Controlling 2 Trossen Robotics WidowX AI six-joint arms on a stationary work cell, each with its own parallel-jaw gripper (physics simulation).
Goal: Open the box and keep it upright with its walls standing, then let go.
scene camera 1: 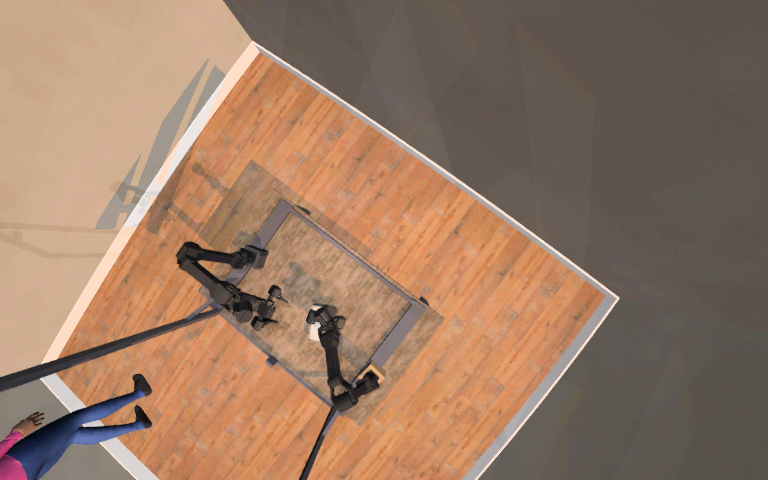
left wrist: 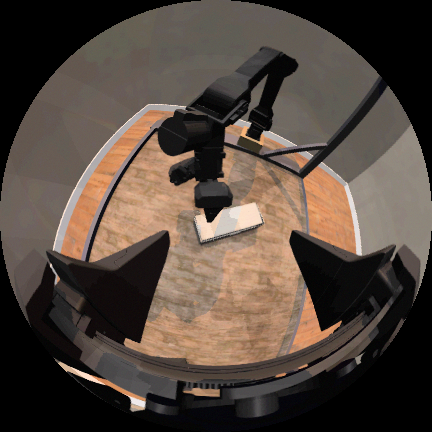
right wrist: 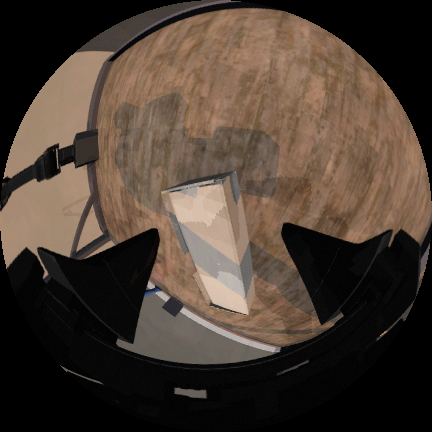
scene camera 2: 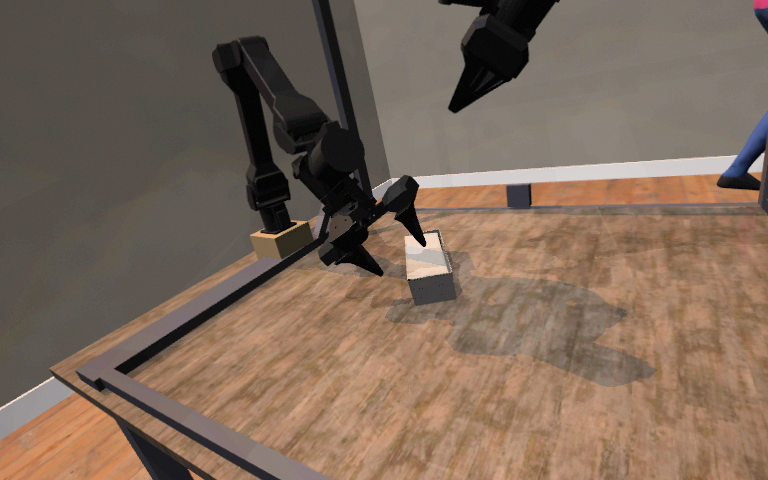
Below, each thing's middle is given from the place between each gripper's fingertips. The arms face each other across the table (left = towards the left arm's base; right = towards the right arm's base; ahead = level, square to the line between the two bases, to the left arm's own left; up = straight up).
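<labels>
With the tan arm base block (scene camera 2: 279, 246) as my measure, my left gripper is 520 mm to the left of it and 30 mm past it, and 250 mm above it.
The same tan arm base block is 410 mm to the right of my right hand. It is also 60 mm behind that hand, and 30 mm below it.
</labels>
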